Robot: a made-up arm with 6 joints.
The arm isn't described. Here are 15 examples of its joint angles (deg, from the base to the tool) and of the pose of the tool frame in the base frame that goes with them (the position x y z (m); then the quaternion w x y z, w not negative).
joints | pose
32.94 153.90 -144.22 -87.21 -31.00 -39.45 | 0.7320 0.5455 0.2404 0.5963 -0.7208 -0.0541 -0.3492
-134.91 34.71 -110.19 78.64 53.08 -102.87 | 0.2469 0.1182 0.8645 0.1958 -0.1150 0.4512 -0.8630
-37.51 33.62 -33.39 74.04 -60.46 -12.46 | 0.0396 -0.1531 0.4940 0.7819 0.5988 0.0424 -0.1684
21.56 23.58 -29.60 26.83 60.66 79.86 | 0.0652 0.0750 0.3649 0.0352 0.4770 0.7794 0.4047
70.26 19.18 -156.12 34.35 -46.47 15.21 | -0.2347 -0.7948 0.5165 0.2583 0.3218 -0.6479 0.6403
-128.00 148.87 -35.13 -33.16 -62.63 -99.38 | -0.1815 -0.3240 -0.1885 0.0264 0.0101 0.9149 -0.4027
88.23 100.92 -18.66 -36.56 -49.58 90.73 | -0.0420 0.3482 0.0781 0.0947 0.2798 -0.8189 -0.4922
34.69 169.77 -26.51 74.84 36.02 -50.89 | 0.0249 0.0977 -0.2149 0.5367 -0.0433 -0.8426 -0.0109
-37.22 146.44 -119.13 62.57 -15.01 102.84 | 0.6856 -0.5542 0.1466 0.3497 0.7619 -0.2183 0.4996
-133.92 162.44 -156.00 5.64 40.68 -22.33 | -0.6274 -0.6623 0.1279 0.1269 0.7668 0.4957 -0.3874
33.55 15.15 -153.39 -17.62 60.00 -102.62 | -0.5898 -0.4277 0.5984 0.7649 -0.0063 0.1404 -0.6287
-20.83 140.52 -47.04 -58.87 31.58 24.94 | 0.3411 -0.1857 -0.1627 0.2207 0.1069 -0.9581 0.1480
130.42 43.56 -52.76 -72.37 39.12 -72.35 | -0.0766 0.1981 0.5775 0.6515 -0.6304 -0.3164 -0.2793
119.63 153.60 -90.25 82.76 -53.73 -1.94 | -0.2629 0.6504 -0.1281 0.3715 -0.1647 0.8355 0.3699
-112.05 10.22 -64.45 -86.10 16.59 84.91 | 0.0362 0.1781 0.6961 0.4916 0.3027 0.0401 -0.8155
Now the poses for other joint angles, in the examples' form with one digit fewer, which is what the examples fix.
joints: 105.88 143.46 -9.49 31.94 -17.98 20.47
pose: -0.012 0.111 -0.122 0.038 -0.463 0.859 -0.216
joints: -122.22 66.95 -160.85 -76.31 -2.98 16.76
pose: 0.127 0.191 1.028 0.017 0.065 0.058 0.996
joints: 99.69 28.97 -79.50 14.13 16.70 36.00
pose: 0.002 -0.061 0.788 0.225 -0.210 0.374 0.875
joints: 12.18 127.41 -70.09 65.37 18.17 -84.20
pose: 0.613 0.166 0.021 0.264 -0.300 0.909 0.121
